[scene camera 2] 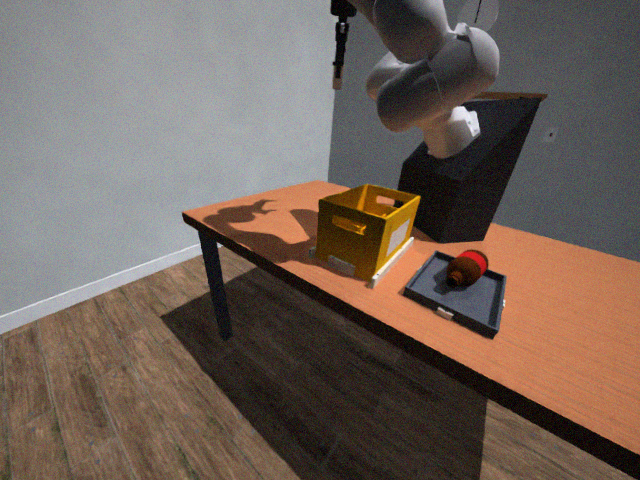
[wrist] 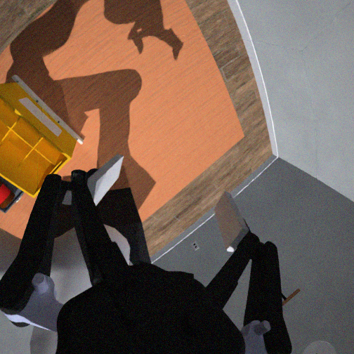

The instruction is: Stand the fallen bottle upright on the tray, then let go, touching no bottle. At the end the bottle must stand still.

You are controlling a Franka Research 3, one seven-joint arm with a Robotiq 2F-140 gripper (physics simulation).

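Observation:
A brown bottle (scene camera 2: 467, 268) with a red band lies on its side on the dark grey tray (scene camera 2: 449, 302), its neck toward the tray's near side. In the wrist view a bit of the bottle's red band (wrist: 4, 194) and a corner of the tray (wrist: 16, 198) show at the left edge. My gripper (scene camera 2: 337, 82) (wrist: 171, 184) is open and empty. It hangs high above the table, to the left of the crate and far from the bottle in the scene view. The bottle's far end is partly turned away from the scene camera.
A yellow crate (scene camera 2: 348, 241) (wrist: 37, 117) with handle openings and inner dividers stands on the table (scene camera 2: 558, 310) (wrist: 185, 110), left of the tray in the scene view. Pale strips run along the crate's base. The arm's dark pedestal (scene camera 2: 454, 191) stands behind the crate and tray.

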